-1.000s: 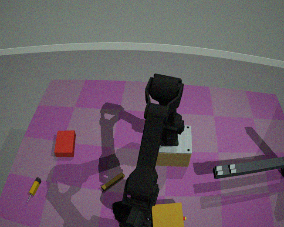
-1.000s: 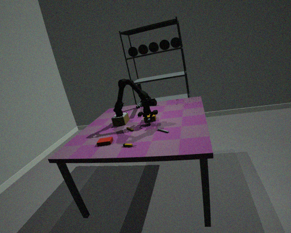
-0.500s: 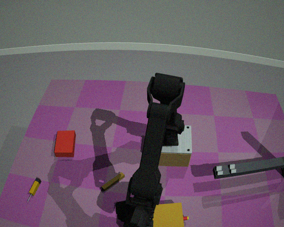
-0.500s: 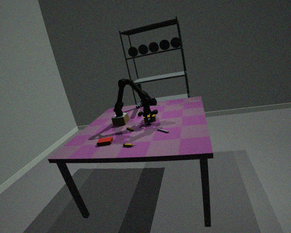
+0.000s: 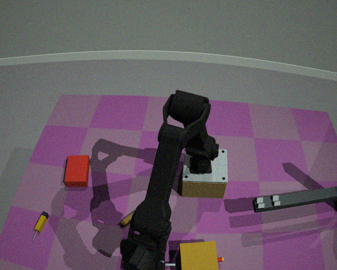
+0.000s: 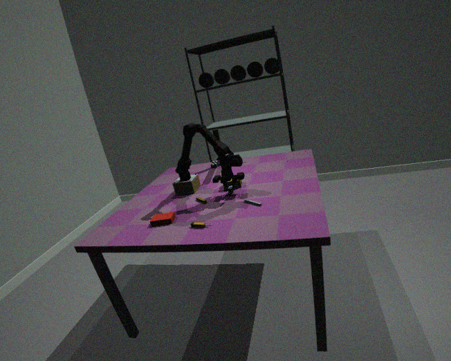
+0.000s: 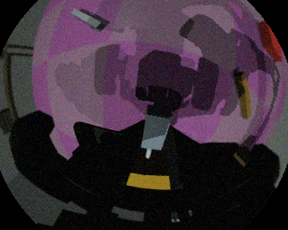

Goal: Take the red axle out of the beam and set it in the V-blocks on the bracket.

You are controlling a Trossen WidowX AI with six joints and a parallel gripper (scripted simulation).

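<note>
My gripper tip is now 10 mm past the yellow beam, 120 mm to the right of it and 10 mm below it. Round my gripper tip: grey-blue peg 20 mm to the left, 10 mm above; then small yellow screwdriver 110 mm behind, 380 mm to the right, 10 mm below; then brown rod 180 mm behind, 70 mm to the right, 10 mm below.
</note>
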